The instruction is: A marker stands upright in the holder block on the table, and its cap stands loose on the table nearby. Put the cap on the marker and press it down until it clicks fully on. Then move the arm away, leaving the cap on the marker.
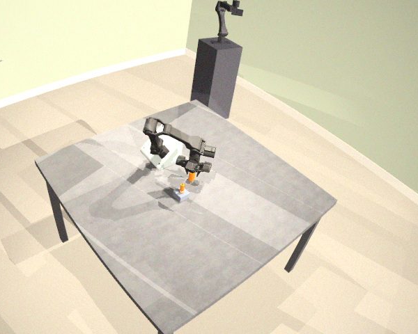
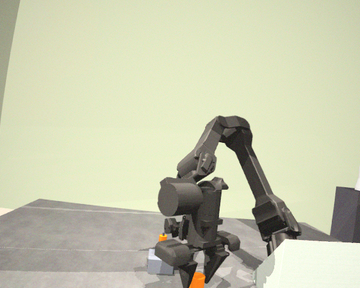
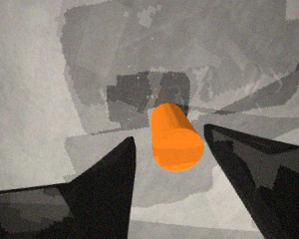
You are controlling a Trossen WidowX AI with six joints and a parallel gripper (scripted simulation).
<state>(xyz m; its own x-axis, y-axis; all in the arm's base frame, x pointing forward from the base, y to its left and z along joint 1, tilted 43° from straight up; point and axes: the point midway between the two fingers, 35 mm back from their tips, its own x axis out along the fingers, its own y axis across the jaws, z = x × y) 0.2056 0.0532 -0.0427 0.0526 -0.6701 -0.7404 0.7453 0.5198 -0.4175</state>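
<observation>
My gripper tip is right at the orange cap. Round my gripper tip: orange marker (9 cm ahead, 12 cm to the right, 4 cm above); grey holder block (9 cm ahead, 12 cm to the right, 1 cm below).
</observation>
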